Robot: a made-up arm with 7 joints. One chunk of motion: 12 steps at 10 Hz.
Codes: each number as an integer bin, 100 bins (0 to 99) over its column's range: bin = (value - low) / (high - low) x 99, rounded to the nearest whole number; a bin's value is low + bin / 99 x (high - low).
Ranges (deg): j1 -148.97..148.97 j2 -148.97..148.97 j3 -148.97..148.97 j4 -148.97..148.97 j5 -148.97..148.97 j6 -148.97..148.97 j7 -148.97..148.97
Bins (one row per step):
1: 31 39 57 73 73 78 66
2: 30 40 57 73 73 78 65
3: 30 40 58 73 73 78 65
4: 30 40 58 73 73 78 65
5: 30 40 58 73 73 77 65
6: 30 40 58 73 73 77 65
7: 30 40 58 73 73 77 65
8: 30 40 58 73 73 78 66
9: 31 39 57 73 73 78 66
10: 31 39 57 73 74 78 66
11: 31 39 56 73 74 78 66
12: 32 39 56 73 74 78 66
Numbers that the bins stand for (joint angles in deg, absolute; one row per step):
1: -55.68 -31.60 22.57 70.72 70.72 85.77 49.66
2: -58.69 -28.59 22.57 70.72 70.72 85.77 46.65
3: -58.69 -28.59 25.58 70.72 70.72 85.77 46.65
4: -58.69 -28.59 25.58 70.72 70.72 85.77 46.65
5: -58.69 -28.59 25.58 70.72 70.72 82.76 46.65
6: -58.69 -28.59 25.58 70.72 70.72 82.76 46.65
7: -58.69 -28.59 25.58 70.72 70.72 82.76 46.65
8: -58.69 -28.59 25.58 70.72 70.72 85.77 49.66
9: -55.68 -31.60 22.57 70.72 70.72 85.77 49.66
10: -55.68 -31.60 22.57 70.72 73.73 85.77 49.66
11: -55.68 -31.60 19.56 70.72 73.73 85.77 49.66
12: -52.67 -31.60 19.56 70.72 73.73 85.77 49.66

